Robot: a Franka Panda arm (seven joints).
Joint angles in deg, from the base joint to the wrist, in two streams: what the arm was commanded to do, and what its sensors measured. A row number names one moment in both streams.
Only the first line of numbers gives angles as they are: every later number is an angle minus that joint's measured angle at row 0.
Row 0, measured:
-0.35, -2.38, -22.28, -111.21, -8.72, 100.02, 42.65
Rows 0 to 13, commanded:
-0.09, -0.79, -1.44, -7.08, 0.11, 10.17, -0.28
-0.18, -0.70, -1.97, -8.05, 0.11, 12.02, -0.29
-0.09, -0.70, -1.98, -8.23, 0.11, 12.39, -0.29
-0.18, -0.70, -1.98, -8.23, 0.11, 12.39, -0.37
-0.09, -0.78, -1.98, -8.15, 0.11, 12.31, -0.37
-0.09, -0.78, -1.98, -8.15, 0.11, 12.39, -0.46
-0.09, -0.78, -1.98, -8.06, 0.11, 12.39, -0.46
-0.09, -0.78, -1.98, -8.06, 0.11, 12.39, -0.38
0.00, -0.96, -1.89, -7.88, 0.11, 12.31, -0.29
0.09, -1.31, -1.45, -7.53, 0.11, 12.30, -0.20
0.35, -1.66, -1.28, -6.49, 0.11, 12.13, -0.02
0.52, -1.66, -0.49, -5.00, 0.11, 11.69, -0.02
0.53, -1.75, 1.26, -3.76, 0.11, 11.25, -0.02
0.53, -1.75, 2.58, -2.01, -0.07, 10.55, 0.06
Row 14, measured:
0.35, -0.68, -1.06, -5.77, 0.01, 11.76, 0.00
